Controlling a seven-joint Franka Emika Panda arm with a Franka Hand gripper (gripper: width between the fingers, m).
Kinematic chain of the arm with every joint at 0, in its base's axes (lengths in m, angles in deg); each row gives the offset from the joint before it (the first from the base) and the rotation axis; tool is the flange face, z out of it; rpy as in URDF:
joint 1: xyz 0 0 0.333 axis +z
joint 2: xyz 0 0 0 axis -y
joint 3: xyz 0 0 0.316 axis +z
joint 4: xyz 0.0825 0 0 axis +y
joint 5: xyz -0.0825 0 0.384 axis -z
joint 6: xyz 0 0 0 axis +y
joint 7: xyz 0.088 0 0 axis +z
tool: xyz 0 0 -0.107 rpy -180 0 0
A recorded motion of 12 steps. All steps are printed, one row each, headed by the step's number.
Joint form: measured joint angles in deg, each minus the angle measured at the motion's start. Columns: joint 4, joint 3, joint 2, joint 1, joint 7, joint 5, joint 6.
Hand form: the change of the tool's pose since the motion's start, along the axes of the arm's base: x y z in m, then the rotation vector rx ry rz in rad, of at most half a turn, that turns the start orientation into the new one. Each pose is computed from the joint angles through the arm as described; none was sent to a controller.
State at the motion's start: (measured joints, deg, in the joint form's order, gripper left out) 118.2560 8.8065 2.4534 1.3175 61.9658 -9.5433 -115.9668
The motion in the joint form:
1: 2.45 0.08 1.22 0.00 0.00 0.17 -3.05
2: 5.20 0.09 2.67 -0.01 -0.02 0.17 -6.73
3: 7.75 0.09 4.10 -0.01 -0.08 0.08 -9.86
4: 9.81 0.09 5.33 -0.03 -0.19 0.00 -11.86
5: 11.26 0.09 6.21 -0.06 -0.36 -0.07 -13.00
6: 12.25 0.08 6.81 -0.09 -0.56 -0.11 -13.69
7: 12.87 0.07 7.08 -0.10 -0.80 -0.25 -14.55
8: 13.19 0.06 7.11 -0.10 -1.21 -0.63 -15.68
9: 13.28 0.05 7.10 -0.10 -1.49 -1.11 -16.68
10: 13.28 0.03 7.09 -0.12 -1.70 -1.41 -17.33
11: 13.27 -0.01 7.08 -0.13 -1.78 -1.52 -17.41
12: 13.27 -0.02 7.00 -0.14 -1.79 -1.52 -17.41
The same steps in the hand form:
1: -0.0054 -0.0012 -0.0042 -0.0043 -0.0321 -0.0050
2: -0.0114 -0.0034 -0.0077 -0.0058 -0.0734 -0.0145
3: -0.0180 -0.0056 -0.0106 -0.0065 -0.1081 -0.0241
4: -0.0245 -0.0076 -0.0133 -0.0079 -0.1282 -0.0320
5: -0.0295 -0.0091 -0.0155 -0.0091 -0.1377 -0.0390
6: -0.0332 -0.0104 -0.0172 -0.0101 -0.1425 -0.0454
7: -0.0346 -0.0111 -0.0185 -0.0084 -0.1505 -0.0533
8: -0.0340 -0.0115 -0.0188 -0.0018 -0.1629 -0.0672
9: -0.0327 -0.0116 -0.0178 0.0066 -0.1764 -0.0795
10: -0.0316 -0.0119 -0.0167 0.0121 -0.1860 -0.0886
11: -0.0314 -0.0123 -0.0165 0.0139 -0.1868 -0.0922
12: -0.0312 -0.0125 -0.0172 0.0138 -0.1854 -0.0927

